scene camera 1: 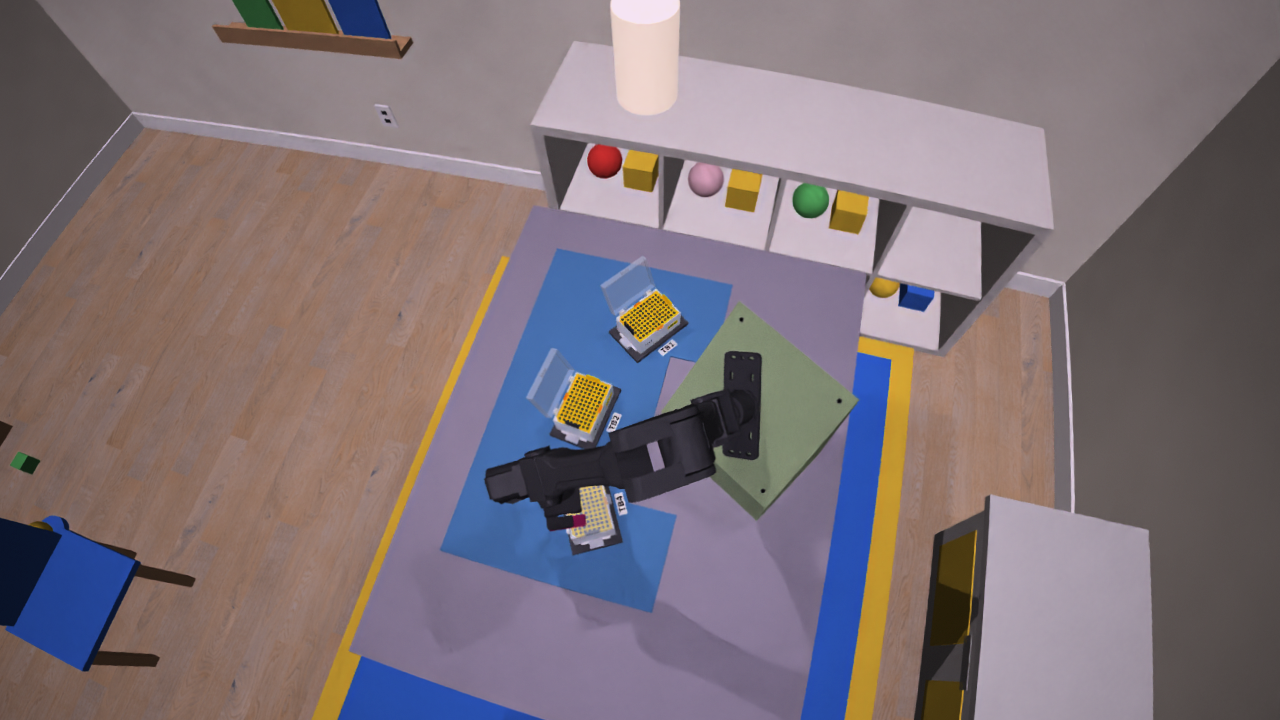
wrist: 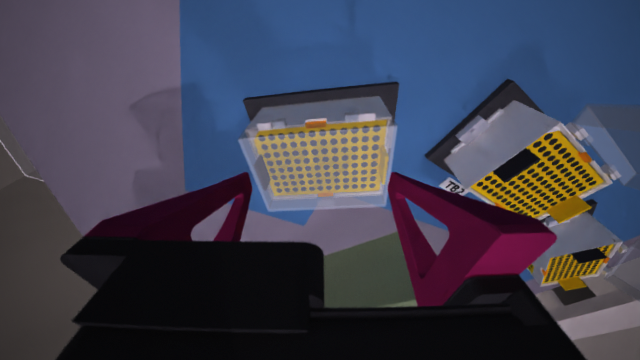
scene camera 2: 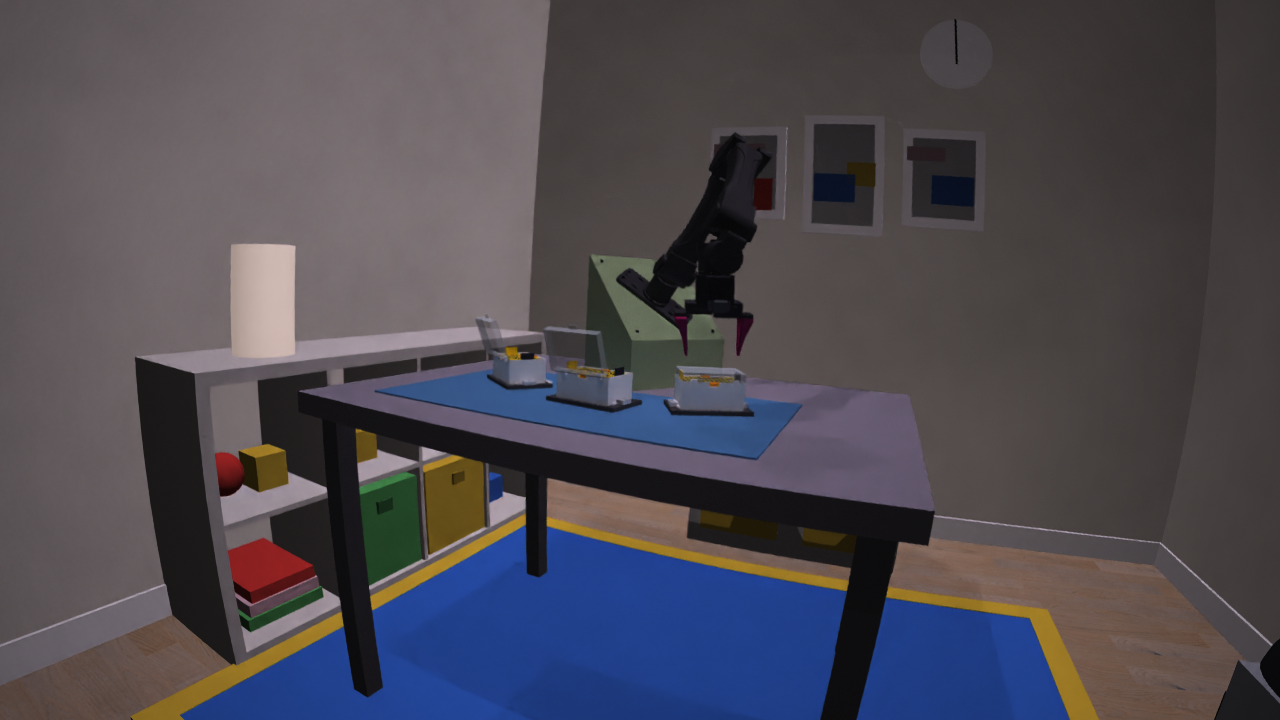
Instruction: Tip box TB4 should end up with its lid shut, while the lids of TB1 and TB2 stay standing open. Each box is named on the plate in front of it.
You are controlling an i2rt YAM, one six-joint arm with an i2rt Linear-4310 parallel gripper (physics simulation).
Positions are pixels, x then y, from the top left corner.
Labels:
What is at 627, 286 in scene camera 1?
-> A clear lid.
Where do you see a clear lid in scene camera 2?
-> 488, 328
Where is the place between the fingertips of the gripper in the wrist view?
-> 319, 180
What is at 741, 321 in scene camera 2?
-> The gripper.

